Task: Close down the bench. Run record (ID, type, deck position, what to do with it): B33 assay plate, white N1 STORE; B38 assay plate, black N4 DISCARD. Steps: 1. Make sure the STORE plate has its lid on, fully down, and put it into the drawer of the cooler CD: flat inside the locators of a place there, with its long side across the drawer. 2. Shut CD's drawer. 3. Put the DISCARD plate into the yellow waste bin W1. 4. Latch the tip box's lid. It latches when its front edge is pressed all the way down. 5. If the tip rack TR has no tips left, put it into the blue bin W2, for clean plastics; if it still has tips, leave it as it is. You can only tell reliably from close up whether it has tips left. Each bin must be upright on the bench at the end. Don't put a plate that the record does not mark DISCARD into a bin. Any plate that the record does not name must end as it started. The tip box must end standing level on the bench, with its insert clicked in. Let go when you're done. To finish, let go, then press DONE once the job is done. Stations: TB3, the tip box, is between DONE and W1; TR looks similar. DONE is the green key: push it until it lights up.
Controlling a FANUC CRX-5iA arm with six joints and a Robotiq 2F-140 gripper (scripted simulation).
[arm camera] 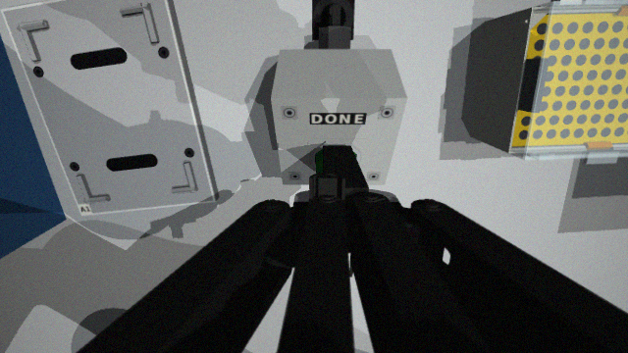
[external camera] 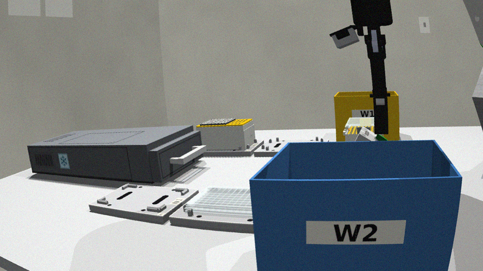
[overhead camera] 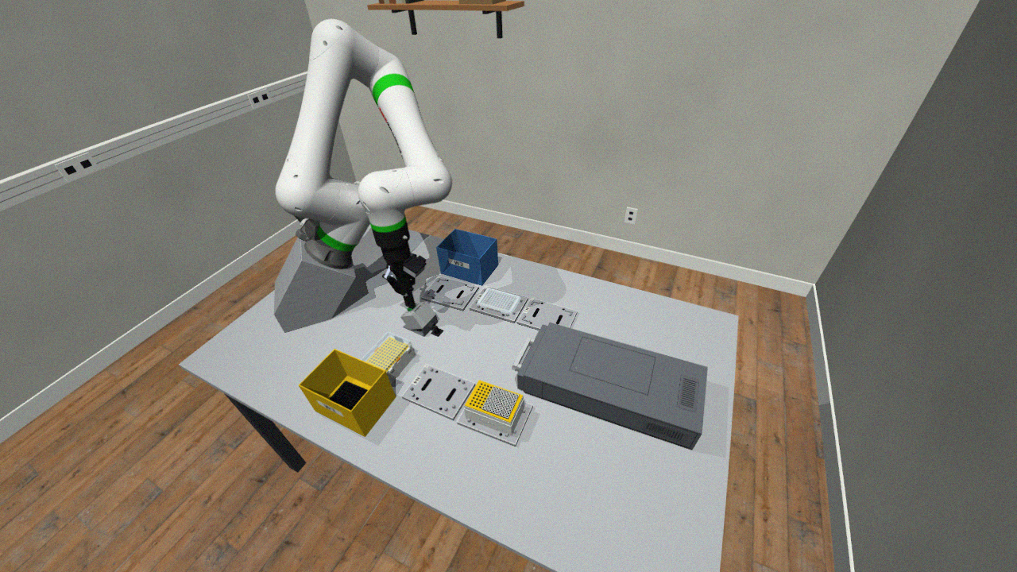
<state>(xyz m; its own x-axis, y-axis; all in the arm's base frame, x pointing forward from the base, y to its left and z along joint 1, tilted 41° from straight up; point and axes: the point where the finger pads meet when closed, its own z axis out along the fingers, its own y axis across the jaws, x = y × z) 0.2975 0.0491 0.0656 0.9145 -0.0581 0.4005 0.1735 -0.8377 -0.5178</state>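
My hand is 2 cm short of the DONE key box and 6 cm above it. The rest, counted from my hand: yellow bin W1: 11 cm ahead, 30 cm to the right, 7 cm below; clear plate: 16 cm ahead, 23 cm to the left, 9 cm below; blue bin W2: 5 cm behind, 31 cm to the left, 7 cm below.
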